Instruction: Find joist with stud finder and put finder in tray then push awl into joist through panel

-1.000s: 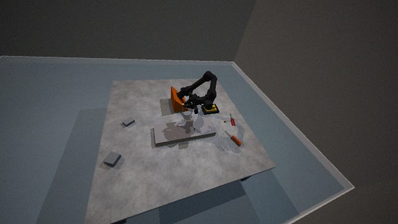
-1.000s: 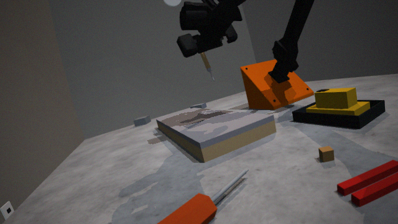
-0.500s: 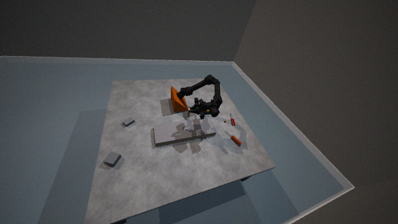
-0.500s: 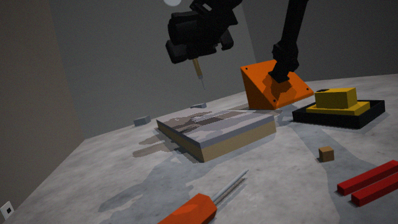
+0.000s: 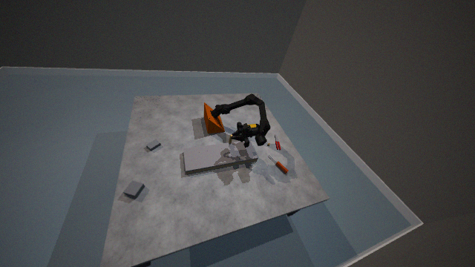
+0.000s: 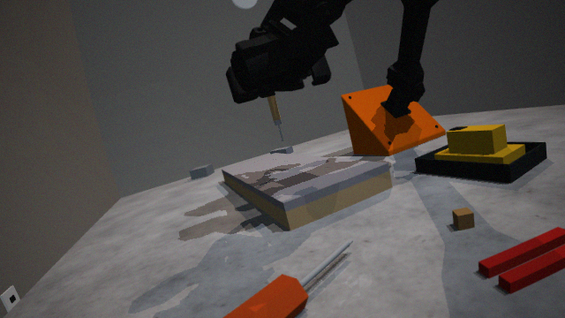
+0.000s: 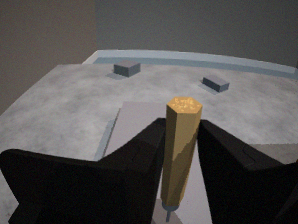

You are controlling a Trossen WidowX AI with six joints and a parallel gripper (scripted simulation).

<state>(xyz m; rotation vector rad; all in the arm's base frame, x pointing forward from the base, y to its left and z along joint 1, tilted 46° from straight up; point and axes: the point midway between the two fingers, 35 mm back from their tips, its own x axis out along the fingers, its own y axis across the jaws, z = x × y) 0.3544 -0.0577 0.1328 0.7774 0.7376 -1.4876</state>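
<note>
The awl lies 60 mm below my gripper tip. The rest, counted from my gripper tip: black tray (290 mm to the left, 200 mm behind, 190 mm below); then indicator light (260 mm to the left, 200 mm behind, 140 mm below); then yellow stud finder (280 mm to the left, 200 mm behind, 160 mm below).
</note>
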